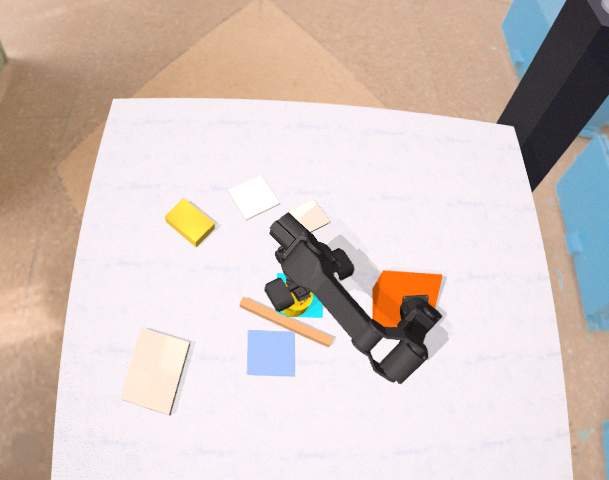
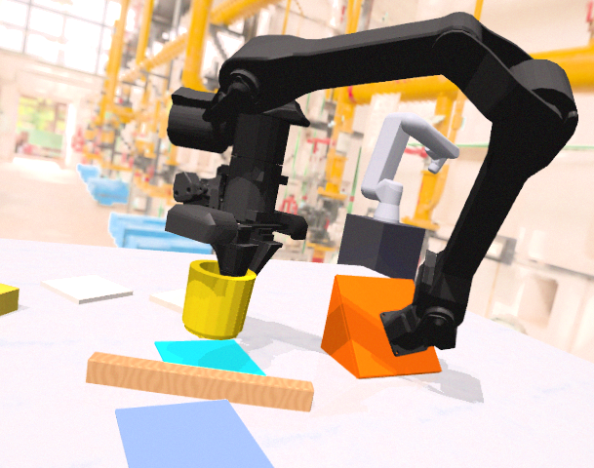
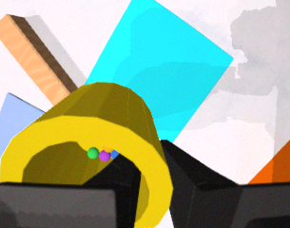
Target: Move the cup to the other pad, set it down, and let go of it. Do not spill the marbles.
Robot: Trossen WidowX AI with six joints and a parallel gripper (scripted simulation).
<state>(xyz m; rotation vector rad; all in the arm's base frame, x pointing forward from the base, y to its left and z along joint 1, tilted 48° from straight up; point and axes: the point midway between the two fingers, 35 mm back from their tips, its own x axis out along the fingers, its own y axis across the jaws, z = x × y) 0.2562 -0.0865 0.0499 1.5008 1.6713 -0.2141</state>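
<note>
My gripper tip is 10 cm above the cyan pad and 3 cm to the left of it. Also, from my gripper tip: yellow cup: 2 cm ahead, 1 cm to the left; wooden bar: 9 cm below, 4 cm to the left, 4 cm ahead.
</note>
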